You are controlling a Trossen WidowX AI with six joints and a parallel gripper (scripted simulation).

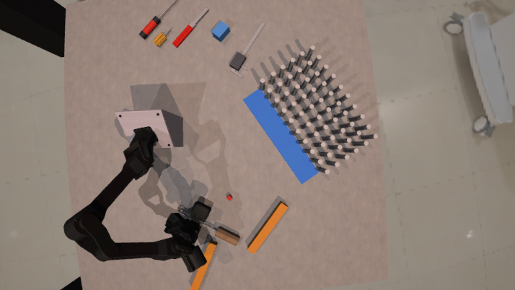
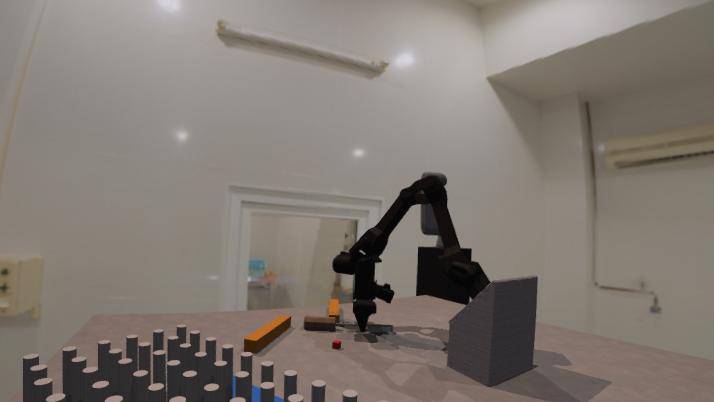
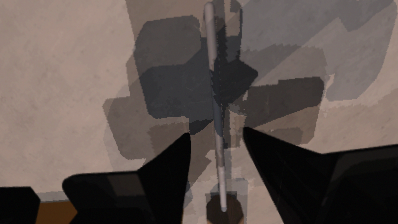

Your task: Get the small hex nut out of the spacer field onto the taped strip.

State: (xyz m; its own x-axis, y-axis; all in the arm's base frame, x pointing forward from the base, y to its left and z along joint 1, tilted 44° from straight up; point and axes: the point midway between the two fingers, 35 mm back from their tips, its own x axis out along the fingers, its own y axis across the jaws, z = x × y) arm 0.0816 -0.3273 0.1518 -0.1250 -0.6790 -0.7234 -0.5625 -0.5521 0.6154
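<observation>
Now: gripper tip 130 mm short of the red cube and 80 mm to the right of it. Round my gripper tip: blue taped strip 360 mm ahead, 280 mm to the left, 10 mm below; then hex nut 500 mm ahead, 390 mm to the left; then hook tool 20 mm ahead, 10 mm to the right, 10 mm above.
</observation>
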